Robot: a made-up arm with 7 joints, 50 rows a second.
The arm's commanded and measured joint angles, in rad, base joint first. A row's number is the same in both.
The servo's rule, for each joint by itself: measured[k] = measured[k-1] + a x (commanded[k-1-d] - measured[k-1]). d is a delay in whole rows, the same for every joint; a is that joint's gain. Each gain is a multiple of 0.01, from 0.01 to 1. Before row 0 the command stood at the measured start. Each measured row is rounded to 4 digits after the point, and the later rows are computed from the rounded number. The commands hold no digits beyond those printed.
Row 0, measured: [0.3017, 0.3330, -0.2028, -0.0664, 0.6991, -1.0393, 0.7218]
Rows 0 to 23, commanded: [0.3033, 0.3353, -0.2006, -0.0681, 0.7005, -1.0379, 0.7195]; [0.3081, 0.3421, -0.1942, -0.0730, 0.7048, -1.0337, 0.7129]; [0.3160, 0.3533, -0.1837, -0.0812, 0.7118, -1.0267, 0.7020]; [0.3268, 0.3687, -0.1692, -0.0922, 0.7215, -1.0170, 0.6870]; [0.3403, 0.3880, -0.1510, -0.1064, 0.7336, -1.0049, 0.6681]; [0.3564, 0.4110, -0.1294, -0.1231, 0.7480, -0.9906, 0.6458]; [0.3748, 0.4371, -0.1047, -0.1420, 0.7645, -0.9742, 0.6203]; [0.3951, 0.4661, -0.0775, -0.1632, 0.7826, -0.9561, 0.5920]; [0.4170, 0.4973, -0.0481, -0.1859, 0.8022, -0.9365, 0.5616]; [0.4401, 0.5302, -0.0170, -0.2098, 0.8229, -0.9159, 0.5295]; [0.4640, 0.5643, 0.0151, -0.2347, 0.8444, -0.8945, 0.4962]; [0.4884, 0.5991, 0.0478, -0.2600, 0.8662, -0.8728, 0.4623]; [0.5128, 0.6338, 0.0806, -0.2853, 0.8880, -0.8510, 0.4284]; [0.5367, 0.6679, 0.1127, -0.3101, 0.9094, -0.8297, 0.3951]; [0.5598, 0.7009, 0.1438, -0.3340, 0.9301, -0.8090, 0.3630]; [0.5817, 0.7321, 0.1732, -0.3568, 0.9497, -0.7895, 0.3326]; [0.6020, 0.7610, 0.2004, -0.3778, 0.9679, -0.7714, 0.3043]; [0.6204, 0.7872, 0.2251, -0.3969, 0.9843, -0.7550, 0.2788]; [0.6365, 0.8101, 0.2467, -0.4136, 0.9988, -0.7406, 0.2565]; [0.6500, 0.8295, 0.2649, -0.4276, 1.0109, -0.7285, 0.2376]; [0.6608, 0.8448, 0.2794, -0.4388, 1.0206, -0.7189, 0.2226]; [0.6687, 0.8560, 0.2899, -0.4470, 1.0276, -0.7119, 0.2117]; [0.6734, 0.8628, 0.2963, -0.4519, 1.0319, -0.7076, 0.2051]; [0.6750, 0.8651, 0.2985, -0.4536, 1.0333, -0.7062, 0.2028]
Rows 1 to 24, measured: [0.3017, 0.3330, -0.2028, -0.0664, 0.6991, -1.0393, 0.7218]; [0.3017, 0.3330, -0.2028, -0.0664, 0.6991, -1.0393, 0.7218]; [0.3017, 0.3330, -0.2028, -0.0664, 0.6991, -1.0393, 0.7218]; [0.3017, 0.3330, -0.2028, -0.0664, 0.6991, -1.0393, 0.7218]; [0.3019, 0.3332, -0.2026, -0.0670, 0.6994, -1.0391, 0.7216]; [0.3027, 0.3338, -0.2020, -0.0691, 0.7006, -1.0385, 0.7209]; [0.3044, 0.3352, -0.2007, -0.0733, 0.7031, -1.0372, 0.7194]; [0.3073, 0.3375, -0.1985, -0.0799, 0.7071, -1.0350, 0.7168]; [0.3116, 0.3410, -0.1952, -0.0892, 0.7129, -1.0317, 0.7129]; [0.3174, 0.3459, -0.1906, -0.1011, 0.7206, -1.0272, 0.7075]; [0.3249, 0.3523, -0.1846, -0.1154, 0.7303, -1.0214, 0.7005]; [0.3340, 0.3603, -0.1771, -0.1321, 0.7418, -1.0142, 0.6918]; [0.3448, 0.3699, -0.1681, -0.1509, 0.7551, -1.0057, 0.6814]; [0.3572, 0.3811, -0.1575, -0.1715, 0.7700, -0.9958, 0.6692]; [0.3711, 0.3939, -0.1454, -0.1936, 0.7864, -0.9847, 0.6554]; [0.3863, 0.4083, -0.1319, -0.2168, 0.8040, -0.9724, 0.6400]; [0.4027, 0.4241, -0.1170, -0.2408, 0.8225, -0.9590, 0.6231]; [0.4201, 0.4412, -0.1009, -0.2651, 0.8416, -0.9448, 0.6049]; [0.4383, 0.4594, -0.0838, -0.2892, 0.8611, -0.9299, 0.5855]; [0.4569, 0.4785, -0.0658, -0.3129, 0.8806, -0.9145, 0.5653]; [0.4758, 0.4983, -0.0472, -0.3356, 0.8998, -0.8988, 0.5444]; [0.4946, 0.5185, -0.0281, -0.3571, 0.9184, -0.8830, 0.5232]; [0.5130, 0.5389, -0.0089, -0.3769, 0.9361, -0.8673, 0.5019]; [0.5308, 0.5592, 0.0103, -0.3946, 0.9526, -0.8520, 0.4808]
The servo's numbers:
d 4
a 0.13 0.07 0.07 0.35 0.22 0.11 0.08

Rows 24 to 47, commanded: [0.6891, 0.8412, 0.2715, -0.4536, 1.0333, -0.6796, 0.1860]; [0.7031, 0.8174, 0.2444, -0.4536, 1.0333, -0.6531, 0.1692]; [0.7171, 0.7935, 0.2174, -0.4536, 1.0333, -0.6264, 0.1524]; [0.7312, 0.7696, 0.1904, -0.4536, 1.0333, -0.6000, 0.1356]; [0.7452, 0.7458, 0.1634, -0.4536, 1.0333, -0.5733, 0.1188]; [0.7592, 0.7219, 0.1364, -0.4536, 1.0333, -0.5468, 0.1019]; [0.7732, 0.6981, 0.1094, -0.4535, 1.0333, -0.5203, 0.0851]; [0.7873, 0.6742, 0.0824, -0.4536, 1.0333, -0.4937, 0.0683]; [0.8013, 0.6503, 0.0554, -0.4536, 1.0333, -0.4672, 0.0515]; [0.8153, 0.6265, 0.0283, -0.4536, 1.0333, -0.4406, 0.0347]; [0.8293, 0.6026, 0.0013, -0.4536, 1.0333, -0.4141, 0.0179]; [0.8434, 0.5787, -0.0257, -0.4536, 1.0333, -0.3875, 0.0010]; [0.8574, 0.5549, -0.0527, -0.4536, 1.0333, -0.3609, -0.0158]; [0.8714, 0.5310, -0.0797, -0.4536, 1.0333, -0.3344, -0.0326]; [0.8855, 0.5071, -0.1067, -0.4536, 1.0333, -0.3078, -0.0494]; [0.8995, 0.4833, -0.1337, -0.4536, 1.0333, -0.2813, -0.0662]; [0.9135, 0.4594, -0.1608, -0.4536, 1.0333, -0.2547, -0.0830]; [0.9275, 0.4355, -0.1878, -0.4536, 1.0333, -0.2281, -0.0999]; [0.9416, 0.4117, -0.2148, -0.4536, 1.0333, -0.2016, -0.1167]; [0.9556, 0.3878, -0.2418, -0.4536, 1.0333, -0.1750, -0.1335]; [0.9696, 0.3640, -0.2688, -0.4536, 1.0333, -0.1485, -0.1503]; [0.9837, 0.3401, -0.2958, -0.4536, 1.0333, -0.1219, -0.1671]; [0.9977, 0.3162, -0.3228, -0.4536, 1.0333, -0.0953, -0.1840]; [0.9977, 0.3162, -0.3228, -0.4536, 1.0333, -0.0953, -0.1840]
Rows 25 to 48, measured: [0.5477, 0.5792, 0.0291, -0.4101, 0.9676, -0.8374, 0.4601]; [0.5634, 0.5986, 0.0474, -0.4230, 0.9808, -0.8236, 0.4402]; [0.5777, 0.6171, 0.0648, -0.4331, 0.9920, -0.8108, 0.4214]; [0.5903, 0.6345, 0.0812, -0.4403, 1.0011, -0.7993, 0.4039]; [0.6031, 0.6490, 0.0945, -0.4450, 1.0082, -0.7861, 0.3865]; [0.6161, 0.6608, 0.1050, -0.4480, 1.0137, -0.7715, 0.3691]; [0.6292, 0.6701, 0.1129, -0.4500, 1.0180, -0.7555, 0.3518]; [0.6425, 0.6771, 0.1183, -0.4513, 1.0214, -0.7384, 0.3345]; [0.6559, 0.6819, 0.1215, -0.4521, 1.0240, -0.7202, 0.3172]; [0.6693, 0.6847, 0.1225, -0.4526, 1.0260, -0.7011, 0.3000]; [0.6828, 0.6856, 0.1216, -0.4529, 1.0276, -0.6812, 0.2828]; [0.6964, 0.6848, 0.1189, -0.4531, 1.0289, -0.6606, 0.2656]; [0.7100, 0.6824, 0.1145, -0.4533, 1.0299, -0.6393, 0.2485]; [0.7237, 0.6785, 0.1085, -0.4534, 1.0306, -0.6174, 0.2314]; [0.7374, 0.6732, 0.1010, -0.4535, 1.0312, -0.5950, 0.2143]; [0.7512, 0.6666, 0.0921, -0.4535, 1.0317, -0.5722, 0.1972]; [0.7650, 0.6588, 0.0820, -0.4535, 1.0321, -0.5490, 0.1802]; [0.7788, 0.6499, 0.0707, -0.4535, 1.0324, -0.5254, 0.1632]; [0.7927, 0.6399, 0.0583, -0.4535, 1.0326, -0.5015, 0.1462]; [0.8066, 0.6289, 0.0449, -0.4535, 1.0328, -0.4773, 0.1292]; [0.8205, 0.6170, 0.0305, -0.4535, 1.0329, -0.4528, 0.1122]; [0.8344, 0.6043, 0.0152, -0.4535, 1.0330, -0.4281, 0.0952]; [0.8483, 0.5908, -0.0009, -0.4535, 1.0331, -0.4032, 0.0782]; [0.8622, 0.5766, -0.0178, -0.4535, 1.0331, -0.3781, 0.0613]
